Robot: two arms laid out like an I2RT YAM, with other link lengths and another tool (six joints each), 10 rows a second.
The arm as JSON. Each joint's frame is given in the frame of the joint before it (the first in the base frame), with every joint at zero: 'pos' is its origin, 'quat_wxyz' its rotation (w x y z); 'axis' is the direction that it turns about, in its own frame. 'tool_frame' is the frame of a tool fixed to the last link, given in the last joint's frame.
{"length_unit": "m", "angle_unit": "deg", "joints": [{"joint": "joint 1", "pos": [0.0, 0.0, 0.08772], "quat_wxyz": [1.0, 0.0, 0.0, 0.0], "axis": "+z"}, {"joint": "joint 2", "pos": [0.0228, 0.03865, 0.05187], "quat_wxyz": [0.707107, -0.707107, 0.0, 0.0], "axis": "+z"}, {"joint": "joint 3", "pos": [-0.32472, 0.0, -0.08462], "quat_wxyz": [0.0, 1.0, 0.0, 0.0], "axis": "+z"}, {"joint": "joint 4", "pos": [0.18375, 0.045, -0.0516], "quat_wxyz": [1.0, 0.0, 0.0, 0.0], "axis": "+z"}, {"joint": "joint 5", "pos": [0.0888, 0.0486, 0.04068], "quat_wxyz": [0.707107, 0.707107, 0.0, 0.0], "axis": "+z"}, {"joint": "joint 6", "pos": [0.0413, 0.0, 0.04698], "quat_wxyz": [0.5, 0.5, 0.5, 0.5], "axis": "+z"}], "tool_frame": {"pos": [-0.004, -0.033, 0.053], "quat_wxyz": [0.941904, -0.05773, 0.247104, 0.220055]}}
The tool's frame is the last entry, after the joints.
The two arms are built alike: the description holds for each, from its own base.
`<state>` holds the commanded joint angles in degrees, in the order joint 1, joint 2, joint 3, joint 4, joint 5, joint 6, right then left.
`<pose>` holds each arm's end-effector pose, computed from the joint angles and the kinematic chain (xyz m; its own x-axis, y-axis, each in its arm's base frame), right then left.
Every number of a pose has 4 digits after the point.
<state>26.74 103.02 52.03 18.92 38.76 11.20 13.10 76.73 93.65 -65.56 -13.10 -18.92</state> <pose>0.4016 0.0948 0.2856 -0.7644 -0.6445 -0.0164 -0.3013 0.3797 -0.8746 0.2452 0.0575 0.4399 -0.0475 -0.9893 0.1379 -0.7721 -0.0512 -0.6335</pose>
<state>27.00 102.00 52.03 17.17 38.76 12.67 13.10 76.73 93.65 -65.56 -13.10 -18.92</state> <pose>0.3971 0.0938 0.2878 -0.7685 -0.6394 -0.0235 -0.3030 0.3960 -0.8668 0.2452 0.0575 0.4399 -0.0475 -0.9893 0.1379 -0.7721 -0.0512 -0.6335</pose>
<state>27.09 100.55 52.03 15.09 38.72 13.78 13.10 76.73 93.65 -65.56 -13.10 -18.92</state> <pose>0.3916 0.0912 0.2918 -0.7725 -0.6344 -0.0274 -0.3048 0.4083 -0.8604 0.2452 0.0575 0.4399 -0.0475 -0.9893 0.1379 -0.7721 -0.0512 -0.6335</pose>
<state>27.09 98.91 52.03 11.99 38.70 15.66 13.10 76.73 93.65 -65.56 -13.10 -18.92</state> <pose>0.3846 0.0867 0.2942 -0.7817 -0.6230 -0.0270 -0.3110 0.4270 -0.8491 0.2452 0.0575 0.4399 -0.0475 -0.9893 0.1379 -0.7721 -0.0512 -0.6335</pose>
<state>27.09 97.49 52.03 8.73 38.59 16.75 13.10 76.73 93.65 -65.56 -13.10 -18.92</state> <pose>0.3778 0.0828 0.2946 -0.7866 -0.6174 -0.0097 -0.3282 0.4314 -0.8403 0.2452 0.0575 0.4399 -0.0475 -0.9893 0.1379 -0.7721 -0.0512 -0.6335</pose>
